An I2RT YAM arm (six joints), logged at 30 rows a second.
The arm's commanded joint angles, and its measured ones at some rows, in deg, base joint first. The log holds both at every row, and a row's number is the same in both.
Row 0, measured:
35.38 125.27 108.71 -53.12 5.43 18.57
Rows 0 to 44, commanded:
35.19 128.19 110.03 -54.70 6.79 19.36
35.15 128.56 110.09 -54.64 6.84 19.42
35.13 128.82 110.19 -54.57 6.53 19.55
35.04 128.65 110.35 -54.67 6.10 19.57
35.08 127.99 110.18 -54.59 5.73 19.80
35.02 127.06 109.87 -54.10 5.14 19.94
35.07 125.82 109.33 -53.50 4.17 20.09
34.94 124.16 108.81 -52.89 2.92 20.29
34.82 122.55 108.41 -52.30 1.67 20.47
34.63 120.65 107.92 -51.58 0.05 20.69
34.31 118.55 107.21 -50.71 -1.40 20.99
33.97 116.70 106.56 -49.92 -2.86 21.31
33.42 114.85 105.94 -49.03 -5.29 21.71
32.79 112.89 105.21 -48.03 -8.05 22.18
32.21 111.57 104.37 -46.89 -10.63 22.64
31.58 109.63 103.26 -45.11 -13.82 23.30
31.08 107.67 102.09 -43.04 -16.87 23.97
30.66 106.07 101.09 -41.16 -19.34 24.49
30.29 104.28 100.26 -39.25 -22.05 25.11
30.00 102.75 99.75 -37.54 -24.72 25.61
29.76 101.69 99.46 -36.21 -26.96 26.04
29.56 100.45 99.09 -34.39 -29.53 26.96
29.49 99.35 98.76 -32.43 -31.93 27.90
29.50 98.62 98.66 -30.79 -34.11 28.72
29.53 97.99 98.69 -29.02 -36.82 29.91
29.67 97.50 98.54 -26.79 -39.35 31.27
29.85 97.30 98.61 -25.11 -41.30 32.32
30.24 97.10 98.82 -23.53 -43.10 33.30
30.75 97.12 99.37 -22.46 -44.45 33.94
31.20 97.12 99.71 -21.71 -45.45 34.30
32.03 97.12 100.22 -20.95 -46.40 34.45
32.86 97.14 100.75 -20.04 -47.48 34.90
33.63 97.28 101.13 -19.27 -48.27 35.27
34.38 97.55 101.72 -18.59 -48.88 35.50
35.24 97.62 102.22 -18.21 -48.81 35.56
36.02 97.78 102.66 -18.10 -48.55 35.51
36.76 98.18 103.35 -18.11 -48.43 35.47
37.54 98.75 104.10 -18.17 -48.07 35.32
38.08 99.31 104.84 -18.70 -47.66 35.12
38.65 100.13 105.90 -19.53 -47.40 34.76
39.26 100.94 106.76 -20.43 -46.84 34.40
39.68 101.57 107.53 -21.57 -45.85 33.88
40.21 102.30 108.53 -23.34 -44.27 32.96
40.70 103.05 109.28 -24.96 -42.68 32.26
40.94 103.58 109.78 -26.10 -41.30 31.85
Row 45, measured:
40.34 101.38 108.07 -22.04 -44.75 33.87
